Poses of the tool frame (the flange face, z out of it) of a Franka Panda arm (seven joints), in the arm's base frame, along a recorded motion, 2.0 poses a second.
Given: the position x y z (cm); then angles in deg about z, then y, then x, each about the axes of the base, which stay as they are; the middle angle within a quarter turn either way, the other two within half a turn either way.
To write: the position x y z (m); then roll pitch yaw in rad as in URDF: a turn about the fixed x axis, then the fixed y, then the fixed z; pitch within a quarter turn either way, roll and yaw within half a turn. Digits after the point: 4 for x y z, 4 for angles.
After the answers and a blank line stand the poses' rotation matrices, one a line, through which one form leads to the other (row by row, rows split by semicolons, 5 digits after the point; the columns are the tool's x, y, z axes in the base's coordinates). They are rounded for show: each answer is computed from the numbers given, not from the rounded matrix.
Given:
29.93 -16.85 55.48 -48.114 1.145 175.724
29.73 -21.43 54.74 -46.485 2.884 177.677
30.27 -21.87 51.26 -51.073 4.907 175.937
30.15 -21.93 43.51 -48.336 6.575 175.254
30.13 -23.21 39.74 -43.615 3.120 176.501
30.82 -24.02 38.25 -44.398 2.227 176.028
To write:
0.2993 -0.1685 0.5548 3.0769 0.0422 0.8391
0.2973 -0.2143 0.5474 3.0772 -0.0052 0.8125
0.3027 -0.2187 0.5126 3.0305 0.0015 0.8943
0.3015 -0.2193 0.4351 3.0009 -0.0140 0.8494
0.3013 -0.2321 0.3974 3.0598 0.0028 0.7628
0.3082 -0.2402 0.3825 3.0649 0.0208 0.7754

0.66752 0.74433 0.01998; 0.74340 -0.66468 -0.07455; -0.04220 0.06462 -0.99702
0.68767 0.72428 0.05031; 0.72600 -0.68650 -0.04048; 0.00522 0.06437 -0.99791
0.62603 0.77510 0.08554; 0.77980 -0.62204 -0.07059; -0.00151 0.11090 -0.99383
0.66039 0.74214 0.11450; 0.75079 -0.65540 -0.08219; 0.01405 0.14025 -0.99002
0.72292 0.68879 0.05443; 0.69093 -0.72035 -0.06094; -0.00277 0.08166 -0.99666
0.71396 0.69911 0.03886; 0.69988 -0.71090 -0.06922; -0.02077 0.07661 -0.99684

